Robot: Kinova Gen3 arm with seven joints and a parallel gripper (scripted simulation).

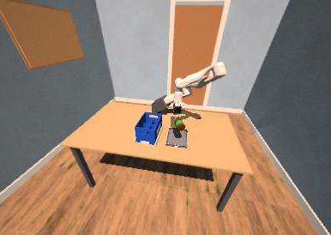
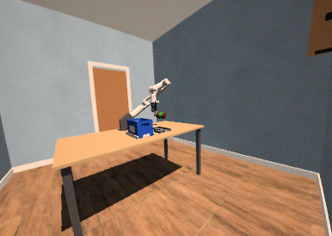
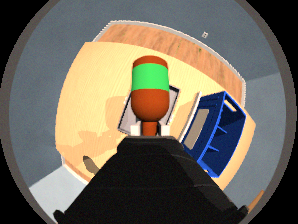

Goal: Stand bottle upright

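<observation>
The bottle is 5 cm ahead of my hand, 2 cm to the left of it and 1 cm below it. From my hand the other things lie so: blue crate (5 cm ahead, 26 cm to the right, 12 cm below); then tray (3 cm ahead, 2 cm to the left, 19 cm below).
</observation>
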